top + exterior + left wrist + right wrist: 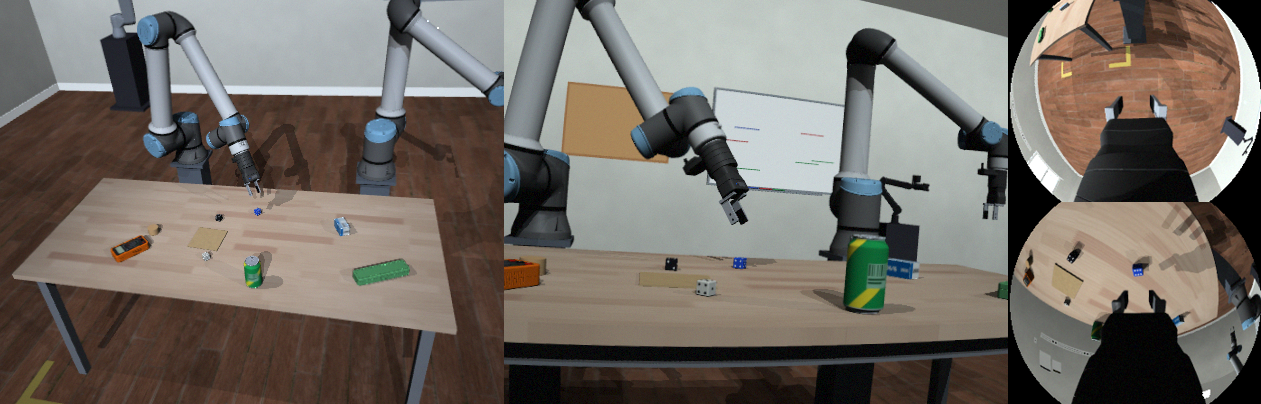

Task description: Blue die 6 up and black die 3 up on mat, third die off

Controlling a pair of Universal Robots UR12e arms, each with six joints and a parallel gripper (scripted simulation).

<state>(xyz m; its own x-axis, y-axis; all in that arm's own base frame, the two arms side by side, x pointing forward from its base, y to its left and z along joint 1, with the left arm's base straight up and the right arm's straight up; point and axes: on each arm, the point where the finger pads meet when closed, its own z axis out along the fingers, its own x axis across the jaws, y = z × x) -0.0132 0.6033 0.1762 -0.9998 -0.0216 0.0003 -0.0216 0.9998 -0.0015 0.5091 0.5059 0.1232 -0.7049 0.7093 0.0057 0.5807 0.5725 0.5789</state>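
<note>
Right now the blue die is 1 cm ahead of my right hand, 1 cm to the left of it and 11 cm below it. The rest, counted from my right hand: black die (9 cm ahead, 16 cm to the right, 11 cm below); then white die (37 cm ahead, 12 cm to the right, 11 cm below); then tan mat (24 cm ahead, 16 cm to the right, 12 cm below).
</note>
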